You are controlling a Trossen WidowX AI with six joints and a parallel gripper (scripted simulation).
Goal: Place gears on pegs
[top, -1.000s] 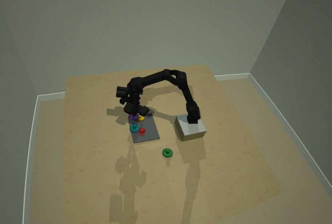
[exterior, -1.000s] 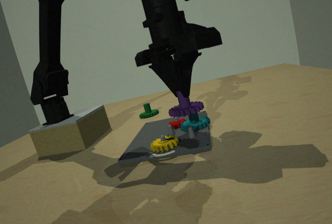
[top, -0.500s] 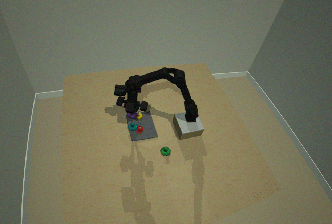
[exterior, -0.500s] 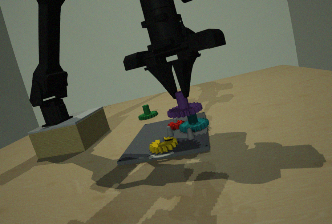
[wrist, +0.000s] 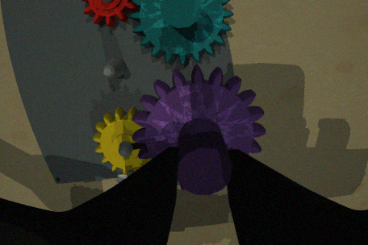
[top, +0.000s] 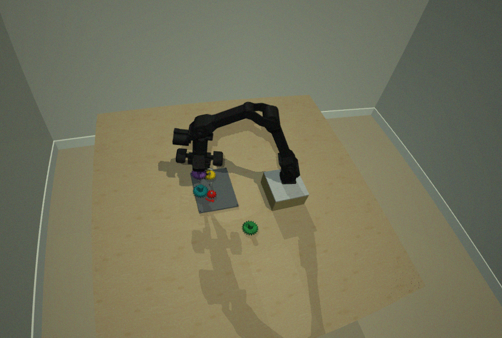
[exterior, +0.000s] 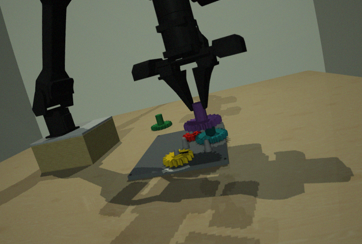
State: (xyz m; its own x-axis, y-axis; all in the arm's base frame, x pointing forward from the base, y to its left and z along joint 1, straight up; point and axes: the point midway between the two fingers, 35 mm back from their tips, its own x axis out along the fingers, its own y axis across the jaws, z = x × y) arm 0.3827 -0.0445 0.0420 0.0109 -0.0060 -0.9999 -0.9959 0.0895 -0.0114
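The yellow gear lies 70 mm below my gripper tip, 50 mm behind it and 30 mm to the right of it. From my gripper tip the other things lie so: teal gear (60 mm to the left, 60 mm below, 10 mm behind); then white arrow (80 mm below, 60 mm to the right, 40 mm behind); then purple gear (10 mm below).
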